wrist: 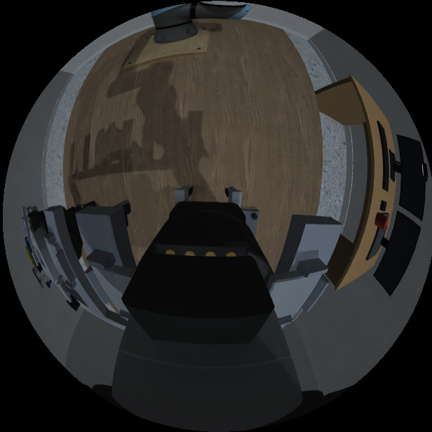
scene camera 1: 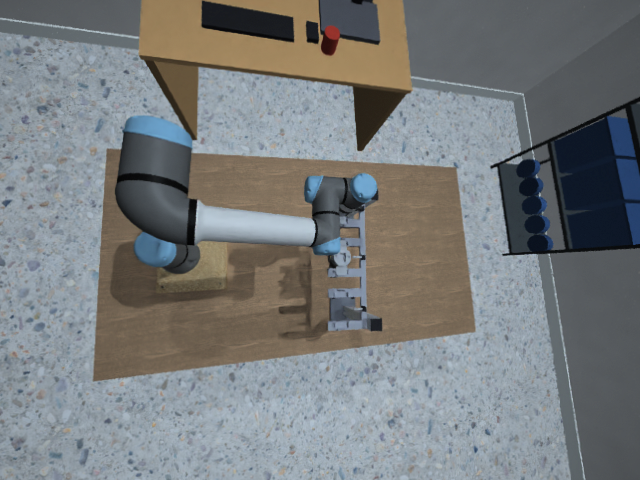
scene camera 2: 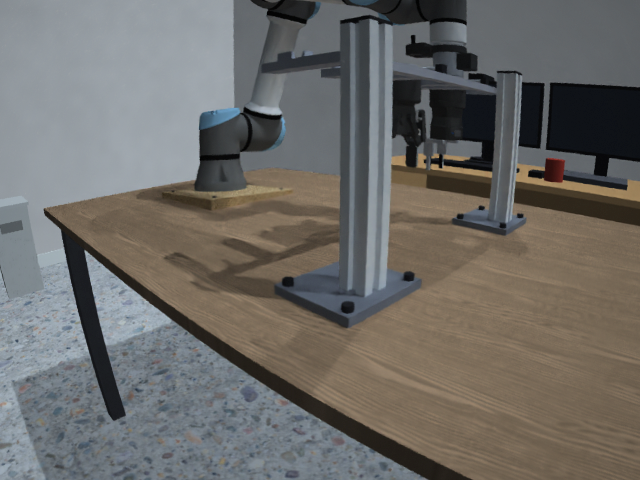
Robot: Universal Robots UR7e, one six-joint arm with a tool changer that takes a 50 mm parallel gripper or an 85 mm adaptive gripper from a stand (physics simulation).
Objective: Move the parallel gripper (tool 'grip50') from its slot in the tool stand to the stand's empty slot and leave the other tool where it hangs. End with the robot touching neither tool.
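Places are measured from the arm's base along level axes (x back, y right, z up), in centimetres.
Pixels of known places: arm's base, link origin: (scene camera 1: 180,255) (scene camera 2: 220,188).
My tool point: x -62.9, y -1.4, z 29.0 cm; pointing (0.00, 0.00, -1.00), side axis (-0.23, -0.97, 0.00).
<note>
Ahead of a thing's pixels: the offset from my tool point to its top centre. "*": to the spot under its first point.
The parallel gripper (scene camera 2: 435,155) (wrist: 208,192) is on the arm's wrist, fingers down and apart with nothing between them. It hangs at the end slot nearest the desk, between two prongs of the tool stand (scene camera 1: 363,281) (scene camera 2: 364,155) (wrist: 315,235). Its upper body is level with the rail; whether it rests on the prongs cannot be told. The wrist hides it in scene camera 1. The adaptive gripper (scene camera 1: 341,257) (scene camera 2: 408,124) hangs in the middle slot, beside the held tool. The slot at the opposite end, by the prong @(* dy +40.0, dx +9.3, dz -1.9 cm) (scene camera 1: 343,324), holds no tool.
The desk (scene camera 1: 258,59) (scene camera 2: 584,198) (wrist: 367,150) bears a red cup (scene camera 1: 330,41) (scene camera 2: 554,169) (wrist: 381,221), keyboard and monitors. The far stand post @(* dy +0.1, dx -12.5, dz -13.0 cm) (scene camera 2: 506,144) is close to the arm. The robot base stands on a board (scene camera 1: 193,284) (scene camera 2: 191,197). A shelf (scene camera 1: 558,201) with blue bins stands beyond the table.
</note>
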